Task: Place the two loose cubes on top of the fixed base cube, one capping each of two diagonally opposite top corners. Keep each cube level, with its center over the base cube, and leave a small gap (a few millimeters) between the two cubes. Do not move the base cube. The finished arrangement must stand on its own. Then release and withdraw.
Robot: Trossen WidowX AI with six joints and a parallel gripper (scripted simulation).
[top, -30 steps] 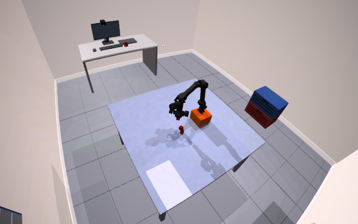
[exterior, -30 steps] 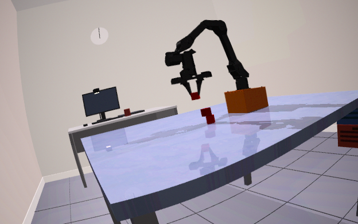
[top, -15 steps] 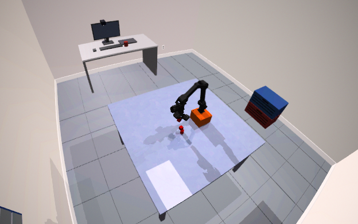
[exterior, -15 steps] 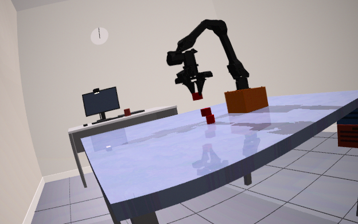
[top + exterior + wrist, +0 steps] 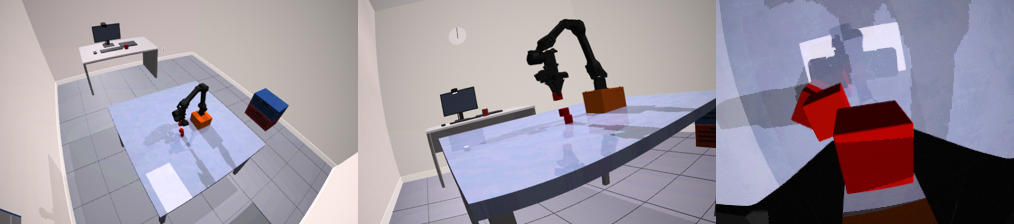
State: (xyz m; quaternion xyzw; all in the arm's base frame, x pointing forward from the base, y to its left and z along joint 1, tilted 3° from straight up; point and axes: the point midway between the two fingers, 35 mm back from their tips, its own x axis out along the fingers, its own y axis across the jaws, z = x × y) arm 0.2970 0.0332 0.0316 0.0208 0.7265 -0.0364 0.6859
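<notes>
The red cube is 30 mm to the left of my gripper tip and 70 mm below it.
</notes>
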